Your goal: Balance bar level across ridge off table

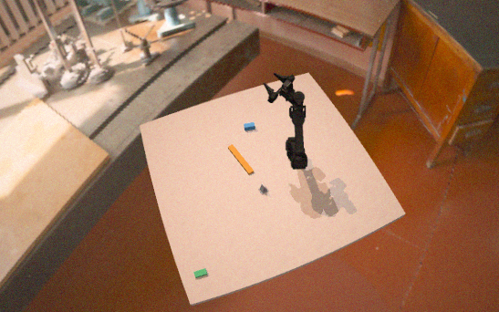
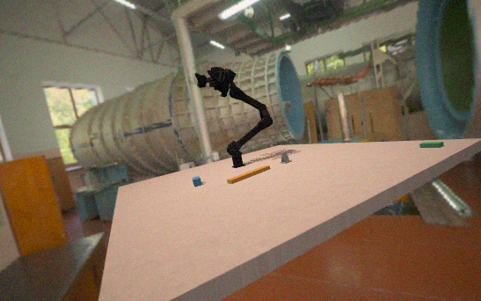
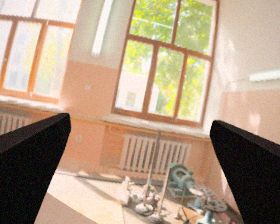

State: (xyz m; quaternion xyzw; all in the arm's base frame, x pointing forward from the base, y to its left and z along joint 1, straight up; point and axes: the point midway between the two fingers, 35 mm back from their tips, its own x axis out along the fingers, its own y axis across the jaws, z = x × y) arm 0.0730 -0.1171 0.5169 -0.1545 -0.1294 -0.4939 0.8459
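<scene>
Now: the orange bar 21 cm ahead of my gripper tip, 5 cm to the left of it and 52 cm below it. The rest, counted from my gripper tip: green block 65 cm ahead, 64 cm to the left, 52 cm below; blue block 7 cm ahead, 16 cm to the right, 51 cm below.
</scene>
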